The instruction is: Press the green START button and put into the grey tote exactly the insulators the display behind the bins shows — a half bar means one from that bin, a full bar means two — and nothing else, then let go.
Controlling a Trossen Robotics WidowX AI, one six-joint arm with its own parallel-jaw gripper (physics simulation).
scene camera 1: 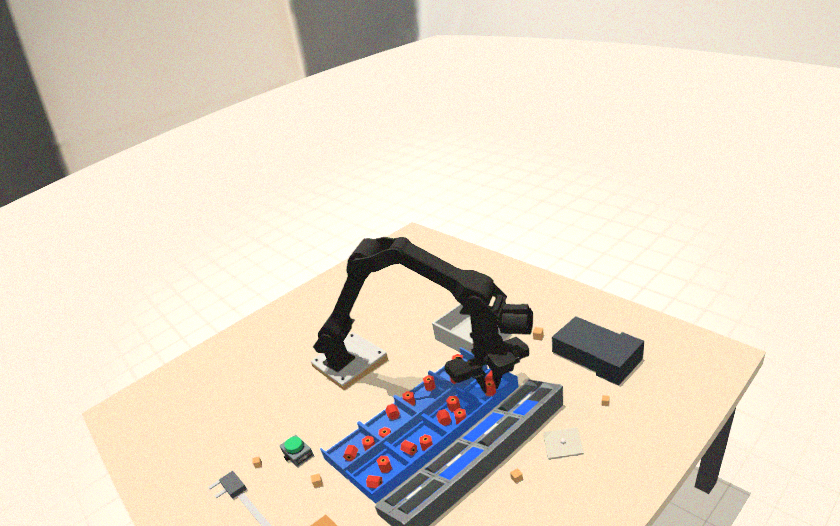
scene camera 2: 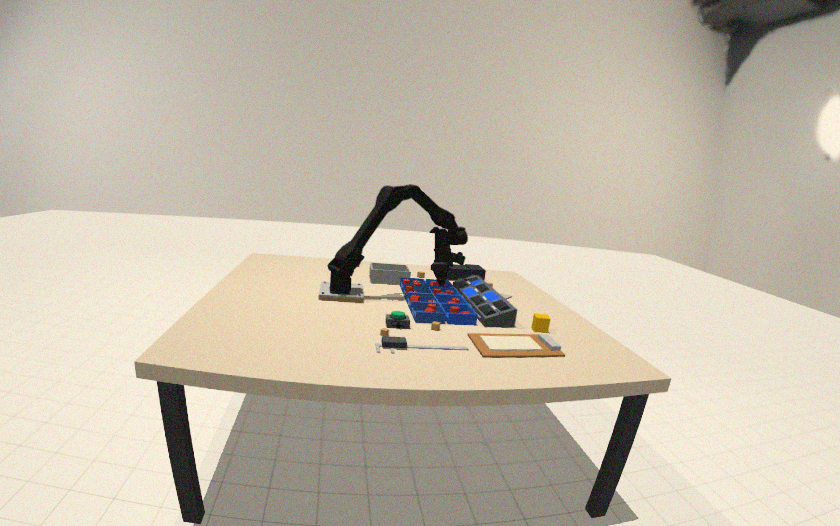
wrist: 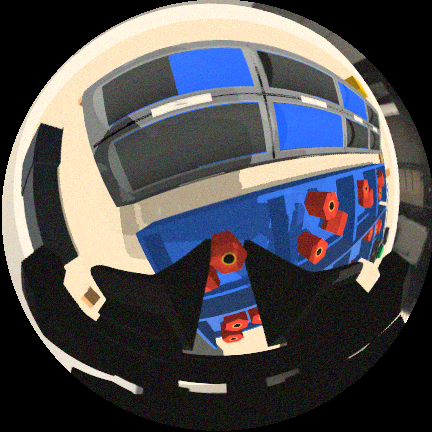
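Note:
My gripper is lowered into the far front bin and shut on a red insulator, with a fingertip against each side. Another red insulator shows partly behind the left finger. More red insulators sit in the blue bins. The display shows one half blue bar and two full blue bars. The grey tote is partly hidden by the arm in scene camera 1. The green START button stands beside the bins.
A dark box stands beyond the bins' far end. A pale plate and small wooden cubes lie around. A caliper, a clipboard and a yellow cube lie near the table's edge.

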